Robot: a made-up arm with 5 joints.
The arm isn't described. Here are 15 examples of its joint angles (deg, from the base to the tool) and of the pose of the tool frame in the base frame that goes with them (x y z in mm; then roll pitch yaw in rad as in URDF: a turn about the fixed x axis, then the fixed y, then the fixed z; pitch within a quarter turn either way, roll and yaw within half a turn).
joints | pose
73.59 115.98 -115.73 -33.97 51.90 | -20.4 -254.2 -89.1 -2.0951 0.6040 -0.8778
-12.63 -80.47 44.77 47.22 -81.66 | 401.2 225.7 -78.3 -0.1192 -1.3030 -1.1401
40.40 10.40 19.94 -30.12 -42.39 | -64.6 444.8 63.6 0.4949 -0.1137 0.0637
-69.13 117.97 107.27 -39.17 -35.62 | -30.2 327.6 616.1 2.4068 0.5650 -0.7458
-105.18 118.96 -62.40 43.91 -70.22 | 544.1 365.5 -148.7 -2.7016 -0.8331 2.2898
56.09 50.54 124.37 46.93 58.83 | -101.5 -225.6 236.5 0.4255 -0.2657 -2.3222
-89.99 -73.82 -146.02 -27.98 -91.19 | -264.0 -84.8 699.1 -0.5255 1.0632 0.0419
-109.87 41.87 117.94 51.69 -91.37 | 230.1 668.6 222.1 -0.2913 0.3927 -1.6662
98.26 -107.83 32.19 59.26 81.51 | -104.5 569.7 146.8 -1.4002 0.9339 2.1426
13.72 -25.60 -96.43 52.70 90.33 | 770.2 -11.3 204.7 0.8642 -0.2681 0.1692
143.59 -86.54 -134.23 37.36 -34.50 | 98.5 570.9 772.4 1.6554 0.8932 1.3166
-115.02 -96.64 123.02 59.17 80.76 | -371.4 135.4 139.8 2.8727 0.3719 2.8037
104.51 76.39 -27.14 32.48 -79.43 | -237.5 190.0 -152.4 -1.7546 -0.1413 -0.4837
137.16 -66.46 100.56 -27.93 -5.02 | 305.4 406.0 -21.1 -0.7002 0.2378 -2.0134
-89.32 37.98 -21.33 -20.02 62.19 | 343.3 -74.1 -63.6 0.3512 0.1901 -1.1318
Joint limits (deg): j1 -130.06..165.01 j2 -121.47..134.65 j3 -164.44..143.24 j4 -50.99..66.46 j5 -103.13..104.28
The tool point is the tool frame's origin. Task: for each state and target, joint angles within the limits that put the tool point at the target. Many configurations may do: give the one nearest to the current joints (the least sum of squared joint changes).
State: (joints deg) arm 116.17 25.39 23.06 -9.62 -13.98
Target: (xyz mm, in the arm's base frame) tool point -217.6 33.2 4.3
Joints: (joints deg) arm 139.50 37.41 -2.12 13.52 -36.78
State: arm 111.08 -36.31 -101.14 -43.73 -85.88
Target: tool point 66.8 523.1 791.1
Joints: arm 110.83 -79.55 -108.17 -41.68 -89.07
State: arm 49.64 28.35 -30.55 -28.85 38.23
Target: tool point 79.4 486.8 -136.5
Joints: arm 69.58 42.32 -37.22 -17.46 38.38
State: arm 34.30 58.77 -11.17 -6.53 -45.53
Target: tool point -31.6 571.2 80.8
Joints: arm 34.06 80.14 -0.36 9.68 -63.98
